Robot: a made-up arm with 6 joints.
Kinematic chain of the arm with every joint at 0, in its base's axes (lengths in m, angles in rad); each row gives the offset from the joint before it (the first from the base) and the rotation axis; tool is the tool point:
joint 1: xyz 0 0 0.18 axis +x
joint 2: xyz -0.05 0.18 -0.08 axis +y
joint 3: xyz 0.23 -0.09 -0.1 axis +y
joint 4: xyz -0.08 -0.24 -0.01 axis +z
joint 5: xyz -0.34 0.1 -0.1 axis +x
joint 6: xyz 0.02 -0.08 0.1 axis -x
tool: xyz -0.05 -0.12 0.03
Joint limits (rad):
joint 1: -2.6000..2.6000
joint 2: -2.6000..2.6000
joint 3: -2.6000..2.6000
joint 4: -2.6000..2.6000
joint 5: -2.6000..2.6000
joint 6: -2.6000..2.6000
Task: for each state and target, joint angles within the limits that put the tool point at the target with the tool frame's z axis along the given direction. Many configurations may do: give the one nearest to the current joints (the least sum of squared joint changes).
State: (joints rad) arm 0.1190 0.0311 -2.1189 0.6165 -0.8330 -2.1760
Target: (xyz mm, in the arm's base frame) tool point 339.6 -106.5 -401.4 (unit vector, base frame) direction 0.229 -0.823 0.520
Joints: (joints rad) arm 0.8143 -0.3173 -1.3906 1.3695 -0.4244 -2.3606
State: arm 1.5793 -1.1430 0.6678 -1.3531 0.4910 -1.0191
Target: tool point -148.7 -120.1 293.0 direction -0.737 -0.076 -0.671
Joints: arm 2.4511 -0.8621 1.2338 -1.1788 0.3827 -0.9256
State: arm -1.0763 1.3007 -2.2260 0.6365 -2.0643 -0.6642
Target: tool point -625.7 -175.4 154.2 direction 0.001 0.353 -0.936
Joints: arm -1.6012 1.6936 -1.5520 0.0570 -1.8901 -0.7064
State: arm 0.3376 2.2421 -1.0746 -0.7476 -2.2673 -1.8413
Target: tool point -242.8 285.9 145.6 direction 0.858 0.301 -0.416
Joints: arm 0.4839 2.1041 -0.2767 -1.3106 -1.9202 -1.6328
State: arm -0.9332 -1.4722 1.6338 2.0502 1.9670 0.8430
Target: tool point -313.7 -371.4 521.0 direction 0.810 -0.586 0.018
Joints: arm -1.1800 -1.8245 1.7317 1.2639 2.4906 0.2664
